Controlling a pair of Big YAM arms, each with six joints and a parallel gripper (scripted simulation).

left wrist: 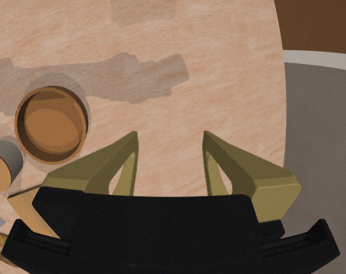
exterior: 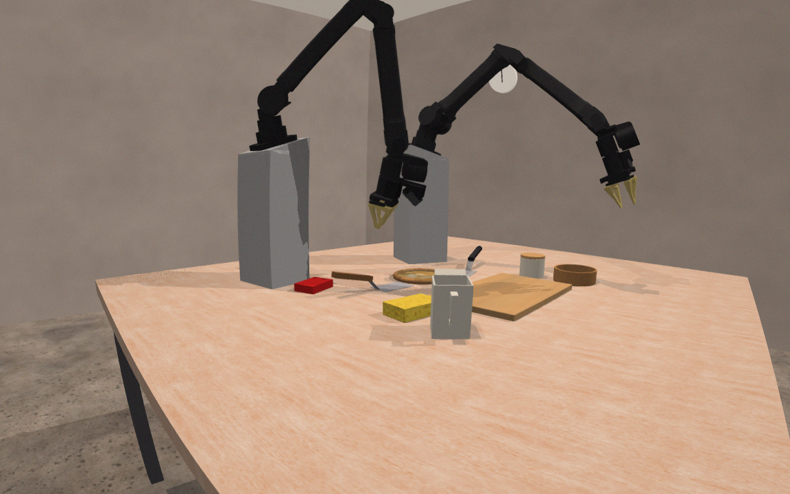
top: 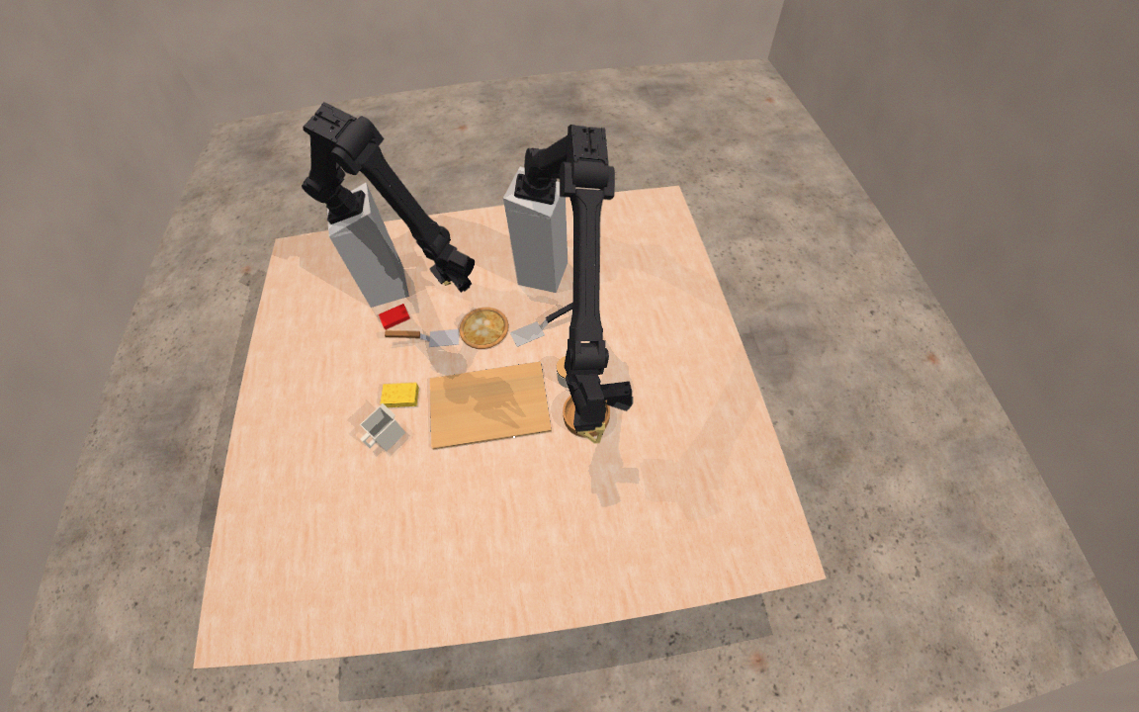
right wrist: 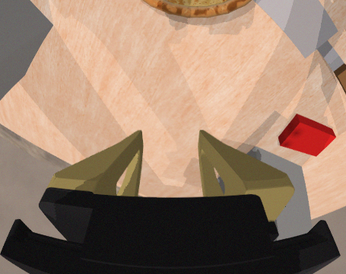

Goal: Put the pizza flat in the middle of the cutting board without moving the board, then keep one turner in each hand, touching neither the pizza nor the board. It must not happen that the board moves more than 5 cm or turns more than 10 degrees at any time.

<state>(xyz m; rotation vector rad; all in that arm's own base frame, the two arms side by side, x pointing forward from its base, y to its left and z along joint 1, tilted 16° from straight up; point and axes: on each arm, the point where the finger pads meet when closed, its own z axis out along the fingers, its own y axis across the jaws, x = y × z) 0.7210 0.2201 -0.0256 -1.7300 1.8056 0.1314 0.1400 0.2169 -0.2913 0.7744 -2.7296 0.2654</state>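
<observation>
My left hand is 51 cm past the black-handled turner, 9 cm to the left of it and 22 cm above it. Round my left hand: lidded canister: 30 cm behind, 5 cm to the right, 22 cm below; wooden bowl: 16 cm behind, 1 cm to the right, 24 cm below; cutting board: 22 cm behind, 31 cm to the right, 24 cm below.
The brown-handled turner lies 130 mm ahead of my right hand, 130 mm to the right of it and 130 mm below it. The rest, counted from my right hand: pizza 110 mm ahead, 70 mm to the left, 150 mm below; then black-handled turner 110 mm ahead, 300 mm to the left, 120 mm below; then cutting board 390 mm ahead, 90 mm to the left, 150 mm below.
</observation>
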